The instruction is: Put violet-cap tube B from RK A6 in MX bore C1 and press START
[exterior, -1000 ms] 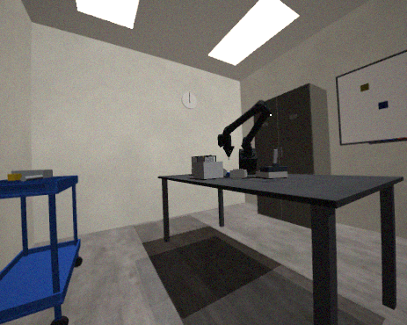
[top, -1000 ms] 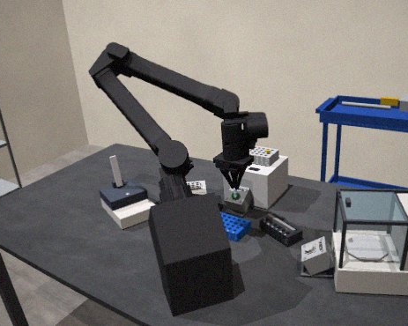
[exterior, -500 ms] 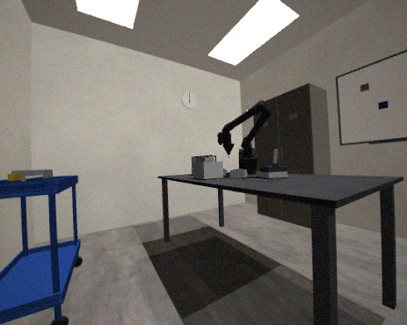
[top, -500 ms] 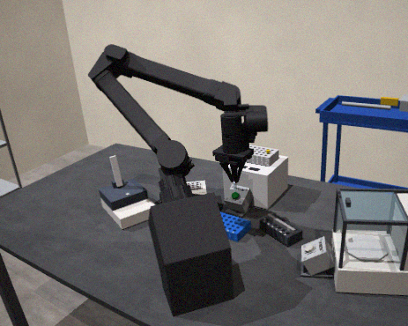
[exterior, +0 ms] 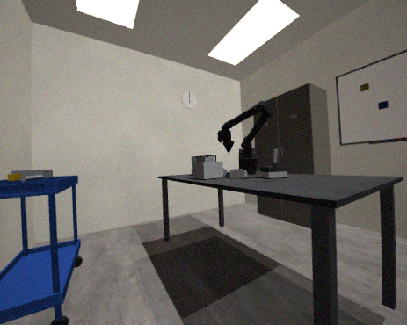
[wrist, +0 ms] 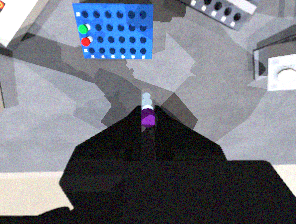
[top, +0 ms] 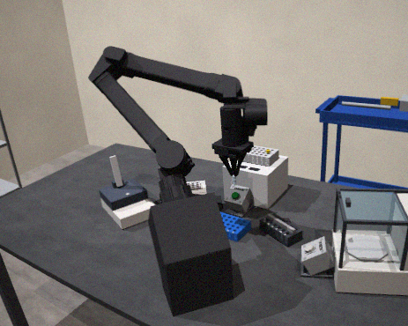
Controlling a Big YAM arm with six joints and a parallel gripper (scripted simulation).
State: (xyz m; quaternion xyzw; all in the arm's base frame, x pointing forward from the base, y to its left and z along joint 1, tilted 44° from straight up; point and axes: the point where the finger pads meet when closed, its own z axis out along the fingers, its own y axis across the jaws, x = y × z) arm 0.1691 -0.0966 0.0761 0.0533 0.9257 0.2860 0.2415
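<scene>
Right now my hand is 20 mm above the tube B. The rest, counted from my hand: blue rack RK: 210 mm below, 60 mm to the left, 30 mm ahead; dry block DB: 260 mm to the left, 200 mm below, 90 mm ahead; dark magnet block MG: 210 mm below, 100 mm to the right, 90 mm ahead.
</scene>
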